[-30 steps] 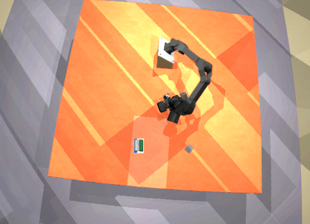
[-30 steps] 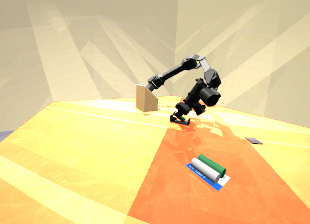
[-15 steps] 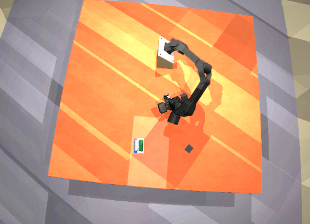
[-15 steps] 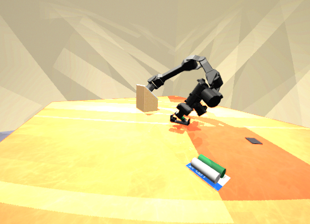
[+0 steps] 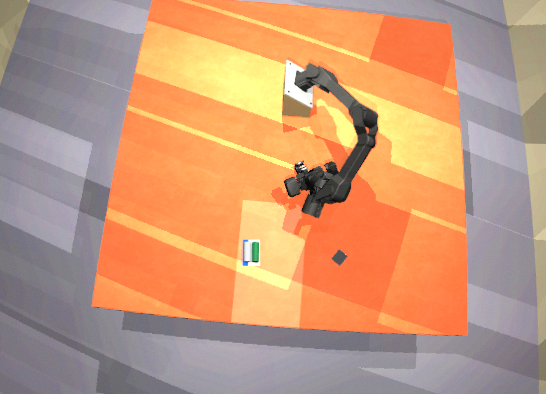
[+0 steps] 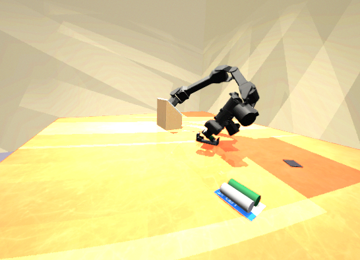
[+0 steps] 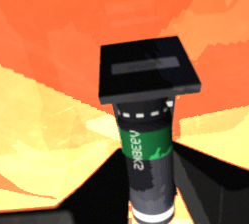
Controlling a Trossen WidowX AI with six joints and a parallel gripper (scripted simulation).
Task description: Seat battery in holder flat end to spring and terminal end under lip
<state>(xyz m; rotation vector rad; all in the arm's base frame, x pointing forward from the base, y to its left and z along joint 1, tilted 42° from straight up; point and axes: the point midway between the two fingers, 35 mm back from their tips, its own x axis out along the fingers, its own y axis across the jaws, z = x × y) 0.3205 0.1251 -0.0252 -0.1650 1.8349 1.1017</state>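
Now: gripper tip 10 mm below the battery. Round my gripper tip: dark grey square 270 mm ahead, 160 mm to the left, 20 mm below; blue-and-white card 300 mm ahead, 140 mm to the right, 10 mm below.
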